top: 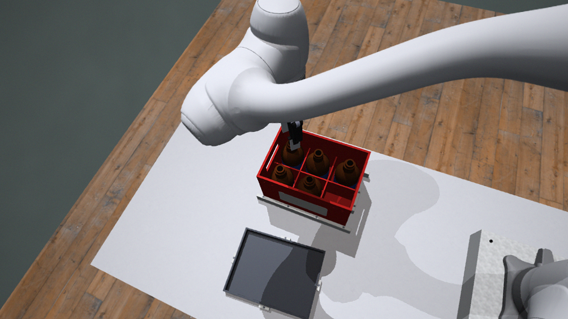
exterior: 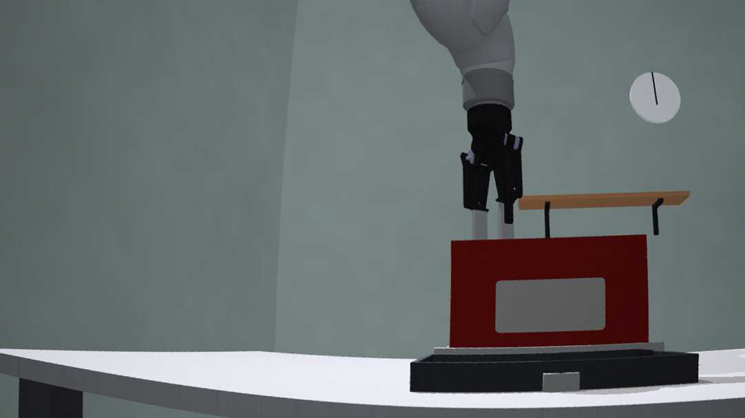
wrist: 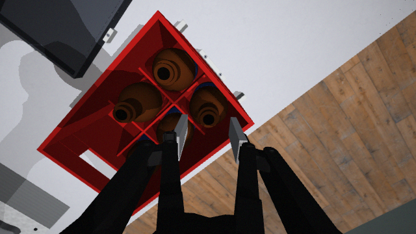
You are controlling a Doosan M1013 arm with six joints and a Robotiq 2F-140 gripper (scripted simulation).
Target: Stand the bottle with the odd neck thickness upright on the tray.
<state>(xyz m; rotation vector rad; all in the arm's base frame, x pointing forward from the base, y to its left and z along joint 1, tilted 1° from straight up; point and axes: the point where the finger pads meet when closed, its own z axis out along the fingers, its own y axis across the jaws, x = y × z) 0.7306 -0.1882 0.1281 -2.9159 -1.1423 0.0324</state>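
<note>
The crate is 9 cm behind my hand, 5 cm to the left of it and 13 cm below it. Also, from my hand: dark tray: 7 cm behind, 34 cm to the left, 20 cm below.
</note>
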